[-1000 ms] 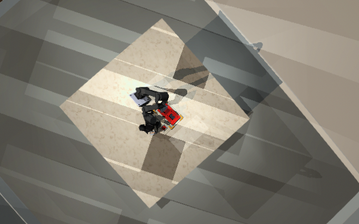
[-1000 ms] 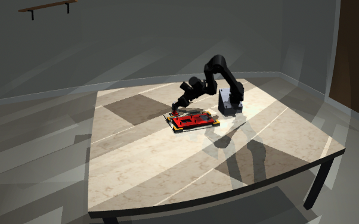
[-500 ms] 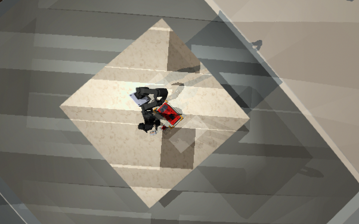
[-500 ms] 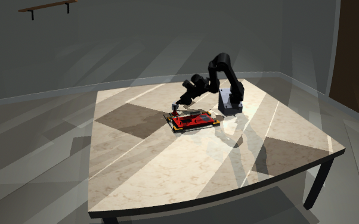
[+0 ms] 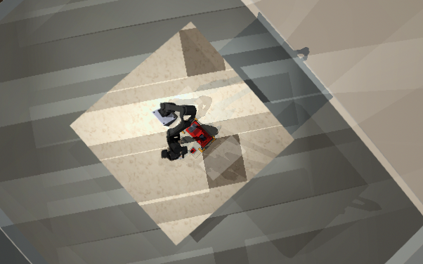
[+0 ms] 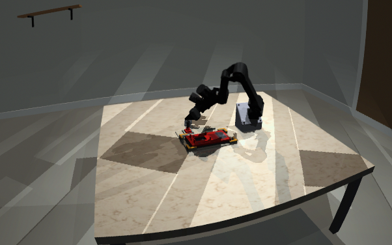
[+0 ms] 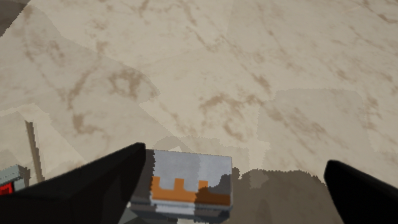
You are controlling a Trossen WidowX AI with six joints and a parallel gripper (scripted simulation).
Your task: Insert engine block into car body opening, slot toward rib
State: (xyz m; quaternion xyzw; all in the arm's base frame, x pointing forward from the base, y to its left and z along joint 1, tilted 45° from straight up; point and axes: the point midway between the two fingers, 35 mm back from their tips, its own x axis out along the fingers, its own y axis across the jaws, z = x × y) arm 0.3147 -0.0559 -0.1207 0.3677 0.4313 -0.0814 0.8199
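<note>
Now: the grey-white engine block 30 mm to the left of my gripper tip and 30 mm below it.
</note>
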